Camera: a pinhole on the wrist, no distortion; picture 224 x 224 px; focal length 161.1 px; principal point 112.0 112.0 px. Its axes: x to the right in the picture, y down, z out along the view. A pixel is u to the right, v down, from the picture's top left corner.
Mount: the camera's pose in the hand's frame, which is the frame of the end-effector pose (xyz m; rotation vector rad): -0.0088 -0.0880 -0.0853 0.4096 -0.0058 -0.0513
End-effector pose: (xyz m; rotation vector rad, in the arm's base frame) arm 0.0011 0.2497 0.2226 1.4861 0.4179 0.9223
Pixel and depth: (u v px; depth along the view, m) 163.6 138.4 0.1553
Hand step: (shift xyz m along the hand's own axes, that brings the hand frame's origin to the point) 0.0396 -0.1290 0.0671
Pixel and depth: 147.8 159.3 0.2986
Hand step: 0.0570 -0.1299 0.2232
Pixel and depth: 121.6 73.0 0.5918
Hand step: 0.0100 -0.4565 0.4003
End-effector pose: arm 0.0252 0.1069 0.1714 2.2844 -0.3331 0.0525
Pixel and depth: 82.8 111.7 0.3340
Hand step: -0.0746 -0.2184 0.2211
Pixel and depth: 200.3 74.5 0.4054
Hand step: 0.2020 -0.3471 0.2479
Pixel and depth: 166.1 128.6 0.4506
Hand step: 0.1374 -0.2325 0.3458
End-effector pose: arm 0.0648 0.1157 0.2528 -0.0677 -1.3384 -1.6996
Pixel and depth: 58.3 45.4 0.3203
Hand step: -0.1270 -0.3313 0.1563
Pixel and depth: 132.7 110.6 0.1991
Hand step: 0.0135 -0.1701 0.0965
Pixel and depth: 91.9 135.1 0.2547
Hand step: -0.0428 -0.1543 0.1630
